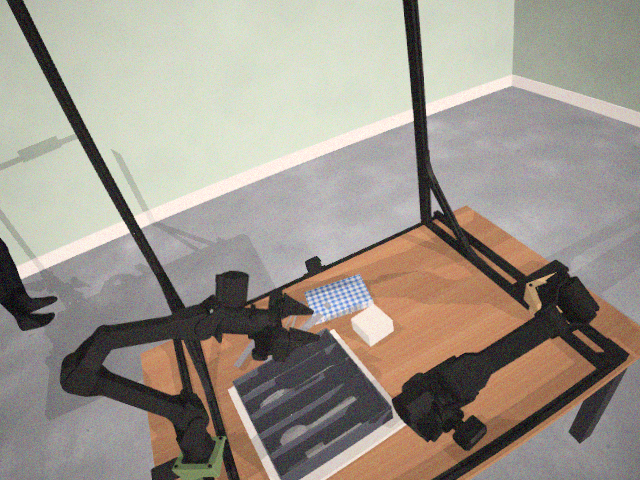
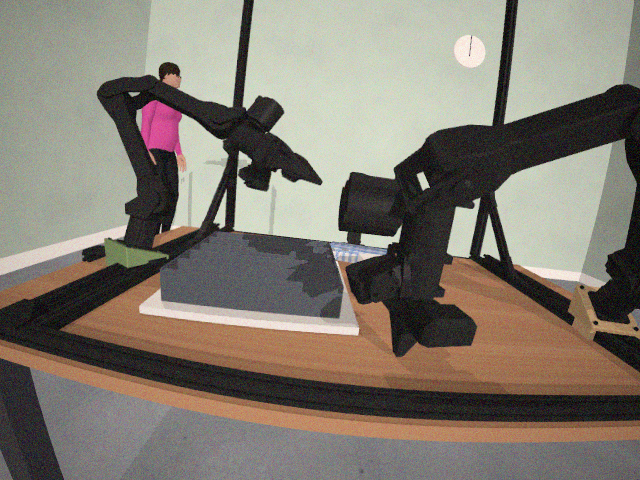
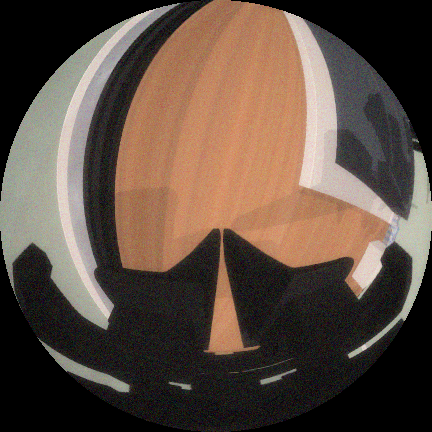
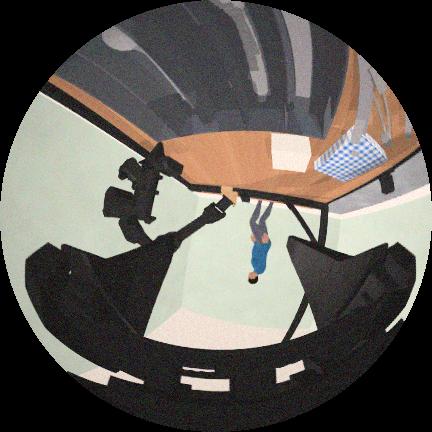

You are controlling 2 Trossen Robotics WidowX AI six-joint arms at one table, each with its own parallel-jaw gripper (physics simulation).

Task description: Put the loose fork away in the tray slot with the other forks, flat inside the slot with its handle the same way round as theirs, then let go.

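Note:
The dark grey cutlery tray (image 1: 390,408) (image 2: 248,291) has several slots holding grey cutlery; its forks are hard to tell apart. Loose grey utensils lie behind it: one long piece (image 1: 244,354) partly shows, and another (image 4: 363,107) reaches onto the checked cloth. I cannot tell which is the loose fork. My right gripper (image 1: 315,324) (image 4: 232,241) is open and empty, high above the tray's back edge. My left gripper (image 2: 399,351) (image 3: 220,233) is shut with its tips together and nothing visible between them, low over the table to the right of the tray.
A white board (image 1: 261,444) (image 2: 248,321) lies under the tray. A blue-and-white checked cloth (image 1: 338,297) (image 4: 350,160) and a white block (image 1: 372,325) (image 4: 291,152) are behind the tray. Black frame rails edge the table (image 1: 444,268), with black posts (image 1: 419,129) rising from them.

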